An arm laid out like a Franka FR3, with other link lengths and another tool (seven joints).
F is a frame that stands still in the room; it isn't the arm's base.
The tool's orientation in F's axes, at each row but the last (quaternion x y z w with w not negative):
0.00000 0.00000 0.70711 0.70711
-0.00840 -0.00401 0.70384 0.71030
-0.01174 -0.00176 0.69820 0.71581
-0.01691 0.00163 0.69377 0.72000
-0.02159 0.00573 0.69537 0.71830
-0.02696 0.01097 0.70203 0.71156
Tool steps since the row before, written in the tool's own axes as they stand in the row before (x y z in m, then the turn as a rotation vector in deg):
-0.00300 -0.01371 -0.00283 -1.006 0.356 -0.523
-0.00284 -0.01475 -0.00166 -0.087 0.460 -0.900
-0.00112 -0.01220 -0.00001 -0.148 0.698 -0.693
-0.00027 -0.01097 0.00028 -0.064 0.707 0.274
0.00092 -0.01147 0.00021 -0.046 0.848 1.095
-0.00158 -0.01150 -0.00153 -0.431 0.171 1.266
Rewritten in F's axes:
0.01371 -0.00300 -0.00283 -0.356 -1.006 -0.523
0.01475 -0.00298 -0.00138 -0.445 -0.088 -0.907
0.01217 -0.00142 0.00024 -0.688 -0.141 -0.704
0.01094 -0.00067 0.00053 -0.715 -0.031 0.260
0.01149 0.00056 0.00044 -0.873 0.024 1.076
0.01151 -0.00181 -0.00118 -0.205 -0.360 1.283

